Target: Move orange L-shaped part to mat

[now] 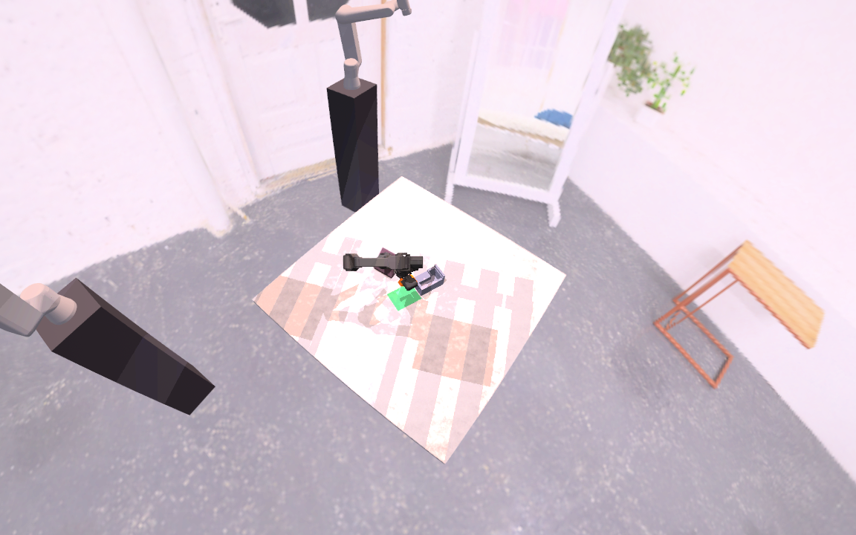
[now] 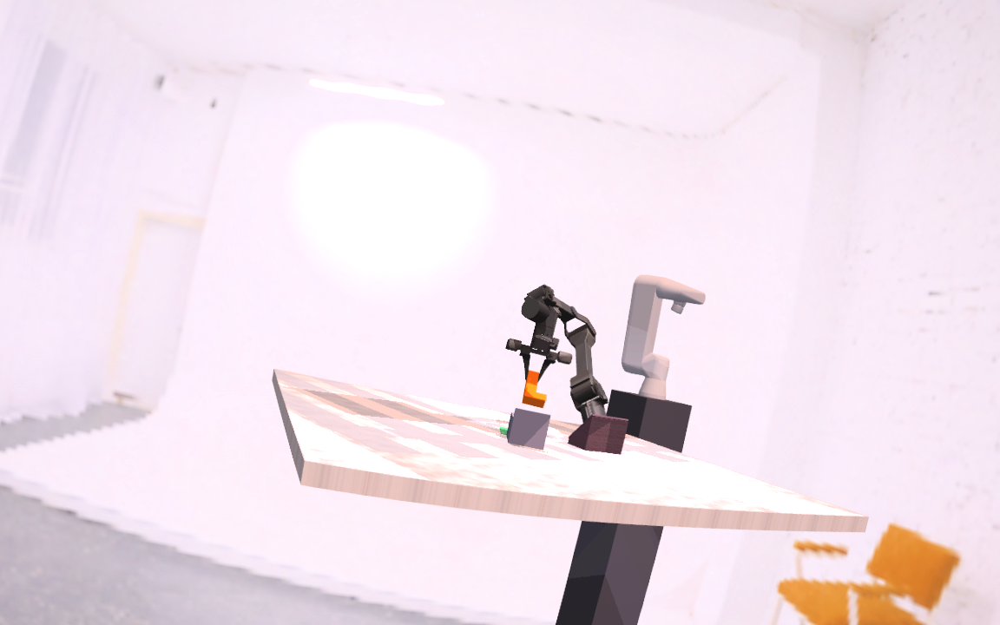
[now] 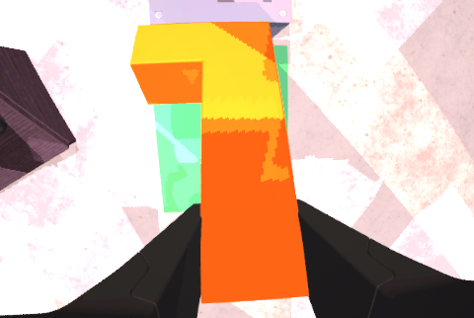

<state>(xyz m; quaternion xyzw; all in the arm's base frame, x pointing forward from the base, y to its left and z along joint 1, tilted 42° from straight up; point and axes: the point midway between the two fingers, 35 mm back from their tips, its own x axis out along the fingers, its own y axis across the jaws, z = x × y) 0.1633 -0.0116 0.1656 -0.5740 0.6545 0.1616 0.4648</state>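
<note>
Right now the orange L-shaped part is 40 mm to the left of my gripper tip and 30 mm below it. Also, from my gripper tip: green mat: 10 mm to the left, 170 mm below.
</note>
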